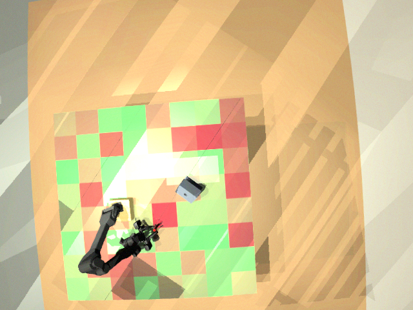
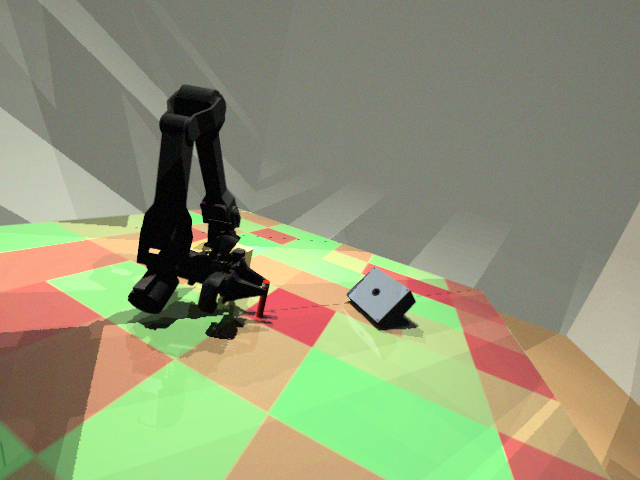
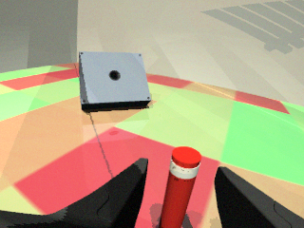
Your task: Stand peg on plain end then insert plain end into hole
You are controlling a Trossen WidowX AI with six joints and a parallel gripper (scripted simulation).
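My gripper tip is now 10 mm above the red peg. Also, from my gripper tip: grey sloped panel 250 mm ahead, 170 mm to the left, 20 mm below.
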